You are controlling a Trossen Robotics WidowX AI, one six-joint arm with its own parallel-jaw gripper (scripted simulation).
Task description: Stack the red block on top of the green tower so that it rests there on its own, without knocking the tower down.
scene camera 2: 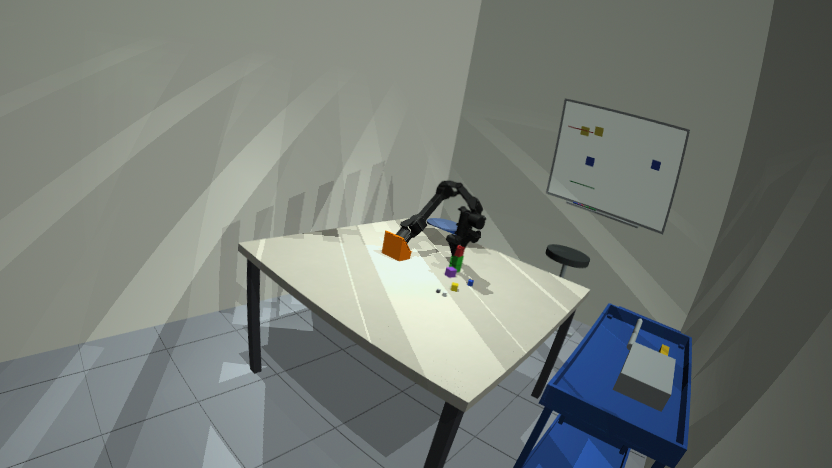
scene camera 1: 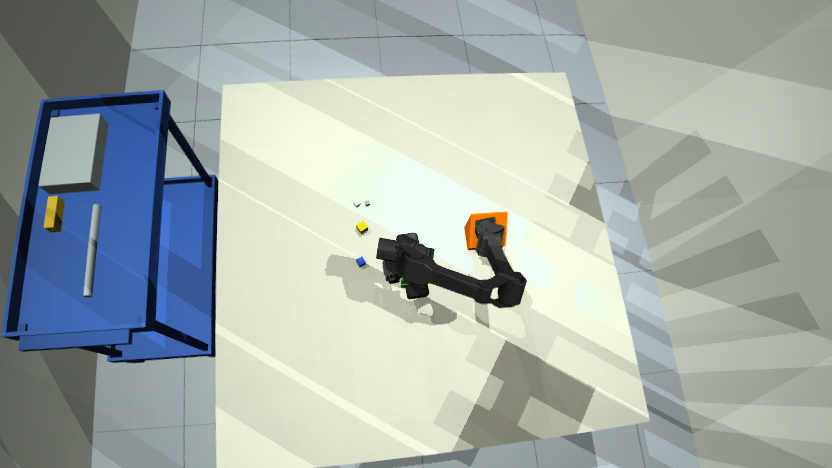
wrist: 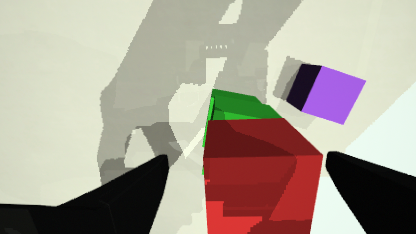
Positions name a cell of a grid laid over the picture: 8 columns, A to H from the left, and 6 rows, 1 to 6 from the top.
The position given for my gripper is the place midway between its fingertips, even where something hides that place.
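Observation:
Gripper open: my gripper (wrist: E5) holds nothing. Visible in addition are a green block (wrist: E3), a purple block (wrist: G3) and a red block (wrist: E5).

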